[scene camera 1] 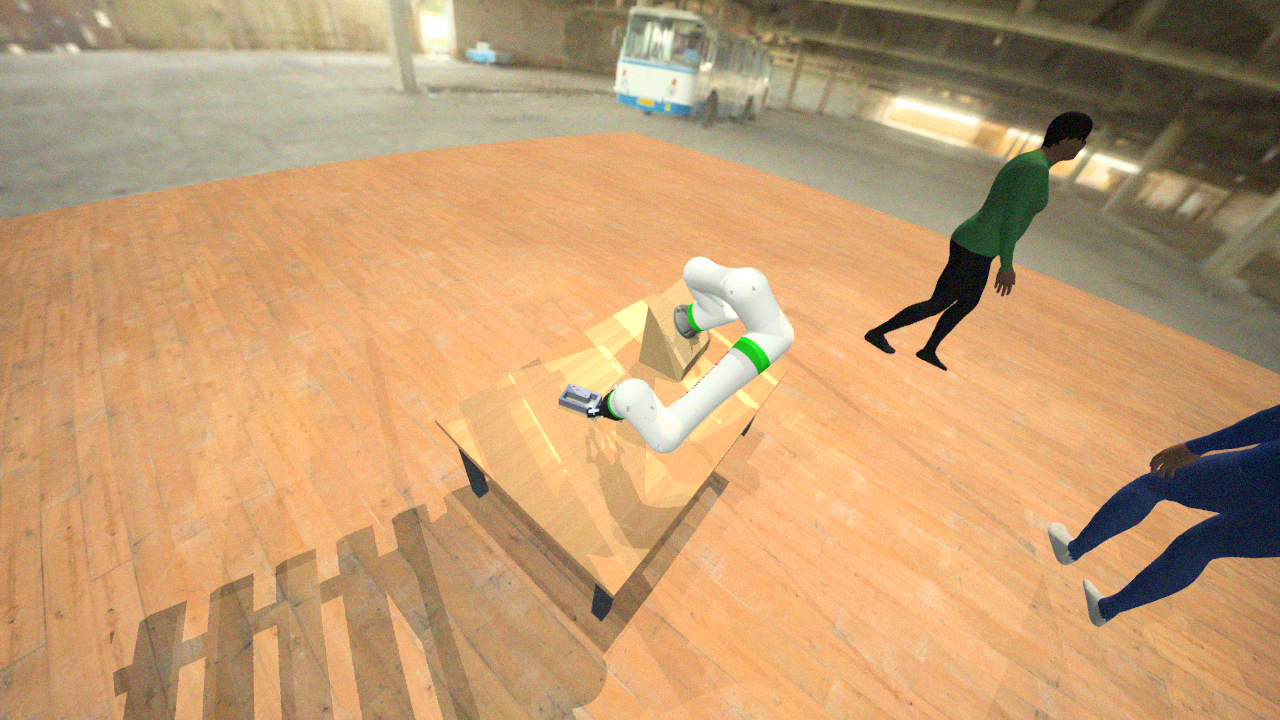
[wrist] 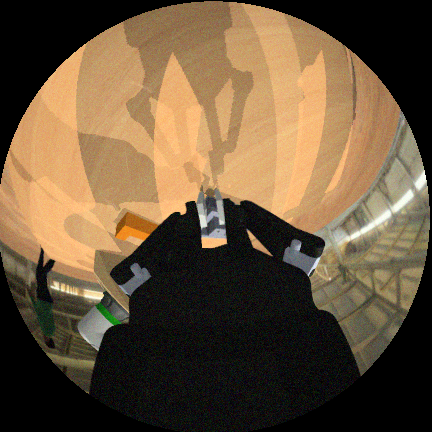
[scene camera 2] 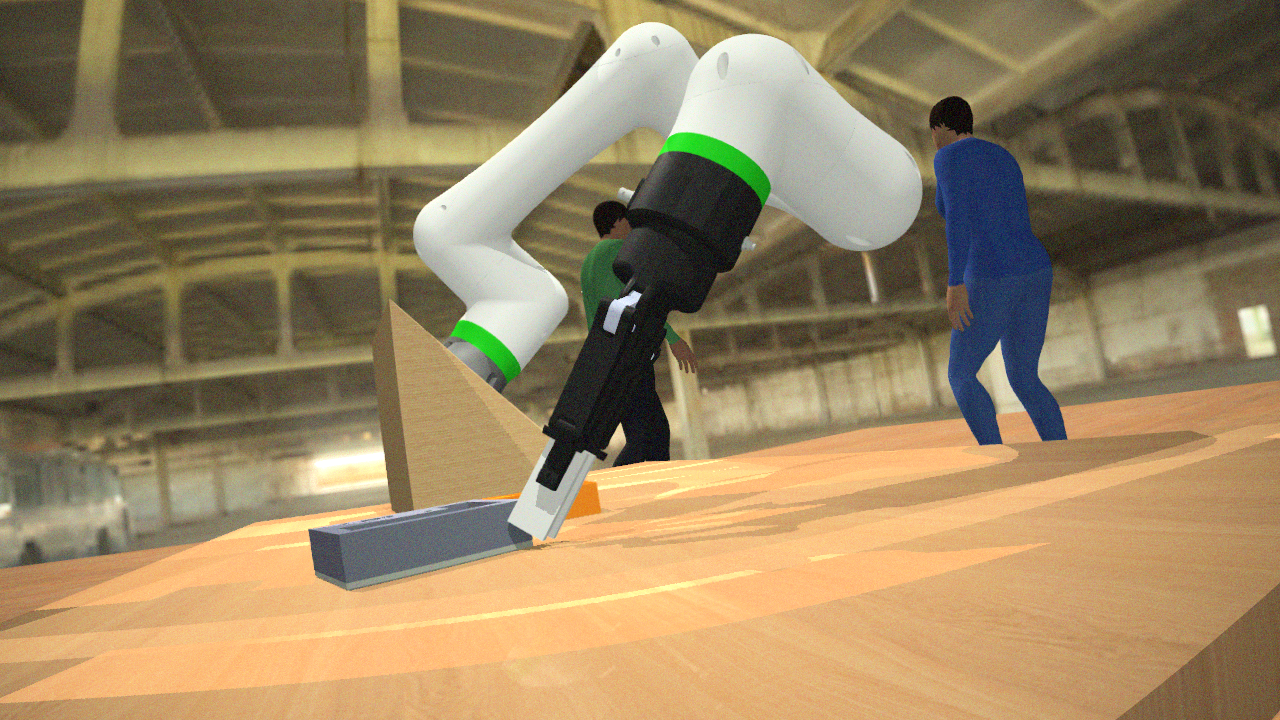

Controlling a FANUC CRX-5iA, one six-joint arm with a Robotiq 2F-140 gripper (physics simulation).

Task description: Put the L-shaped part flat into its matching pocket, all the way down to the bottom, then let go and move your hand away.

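Pixels of known places: gripper, fingertip midpoint: (wrist: 209,198) (scene camera 2: 531,530); arm's base, link origin: (scene camera 1: 684,321) (wrist: 118,303) (scene camera 2: 454,389).
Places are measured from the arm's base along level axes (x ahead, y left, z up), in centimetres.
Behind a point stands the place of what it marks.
A slate-grey block with an open pocket in its top (scene camera 1: 572,402) @[x 57.2, y -4.6, z -14.4 cm] (scene camera 2: 420,544) @[x 57.7, y -4.8, z -16.0 cm] (wrist: 214,227) @[x 51.2, y -2.7, z -14.7 cm] lies flat on the table. An orange part (scene camera 2: 583,498) @[x 41.1, y 10.0, z -16.3 cm] (wrist: 136,226) @[x 41.1, y 9.0, z -15.6 cm] that looks L-shaped lies on the table beside it; in scene camera 1 it does not show. My gripper (scene camera 1: 594,411) @[x 54.4, y 3.2, z -16.7 cm] (scene camera 2: 535,528) @[x 54.4, y 3.2, z -16.7 cm] (wrist: 209,198) @[x 54.4, y 3.2, z -16.7 cm] is tilted, with its tips low at the right end of the grey block in scene camera 2. The fingers are nearly together and seem to pinch that end of the block; the exact contact is hidden. The orange part is outside the fingers.
The wooden table (scene camera 1: 501,438) @[x 83.9, y -9.8, z -18.0 cm] (scene camera 2: 671,635) @[x 80.5, y 4.6, z -18.0 cm] carries a tall wooden wedge (scene camera 1: 662,344) @[x 16.1, y 1.7, z -3.6 cm] (scene camera 2: 438,429) @[x 17.0, y -3.0, z -6.7 cm], which bears the arm's base (scene camera 1: 685,320) @[x 5.3, y 3.2, z 4.6 cm]. One person in green (scene camera 1: 1006,201) and one in blue (scene camera 2: 993,214) are on the floor beyond the table.
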